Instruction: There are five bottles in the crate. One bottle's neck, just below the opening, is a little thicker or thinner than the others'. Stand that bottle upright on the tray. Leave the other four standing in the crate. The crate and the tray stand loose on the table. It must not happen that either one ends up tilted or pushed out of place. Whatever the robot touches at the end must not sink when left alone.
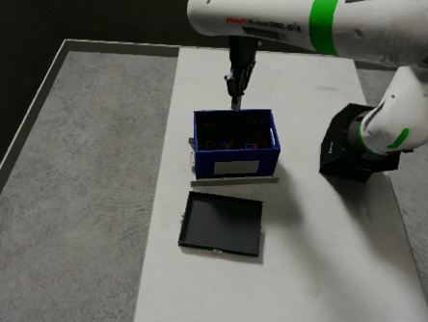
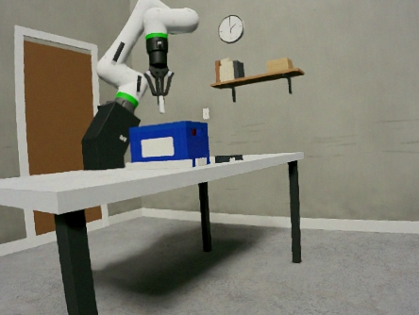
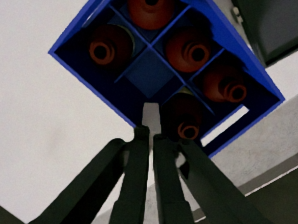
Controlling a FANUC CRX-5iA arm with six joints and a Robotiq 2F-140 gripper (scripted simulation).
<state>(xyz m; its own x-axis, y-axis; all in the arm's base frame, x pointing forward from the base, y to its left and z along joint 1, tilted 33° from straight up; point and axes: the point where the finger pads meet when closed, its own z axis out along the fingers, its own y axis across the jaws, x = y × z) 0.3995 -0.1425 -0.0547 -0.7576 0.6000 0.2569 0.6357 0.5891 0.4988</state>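
Now: hand 170 mm above the crate and 40 mm to the right of it. Round my hand: dark tray: 310 mm to the left, 240 mm below, 30 mm ahead.
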